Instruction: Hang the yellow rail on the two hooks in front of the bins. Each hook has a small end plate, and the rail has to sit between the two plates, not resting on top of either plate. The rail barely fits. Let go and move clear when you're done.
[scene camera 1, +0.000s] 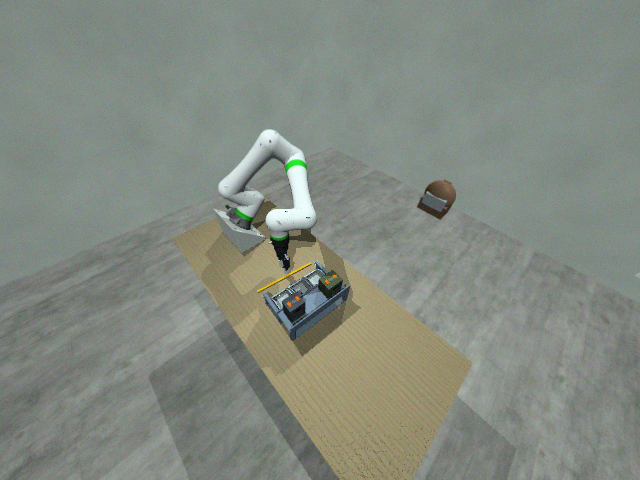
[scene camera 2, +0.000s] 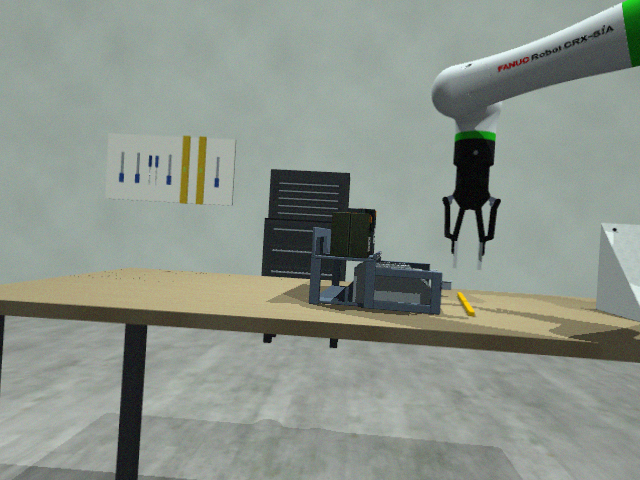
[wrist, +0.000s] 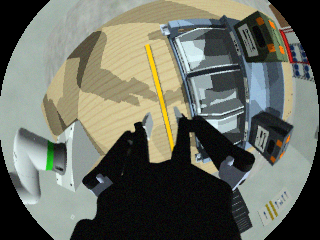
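Gripper (scene camera 2: 466, 268) in sight. Wrist view too: gripper (wrist: 163, 115).
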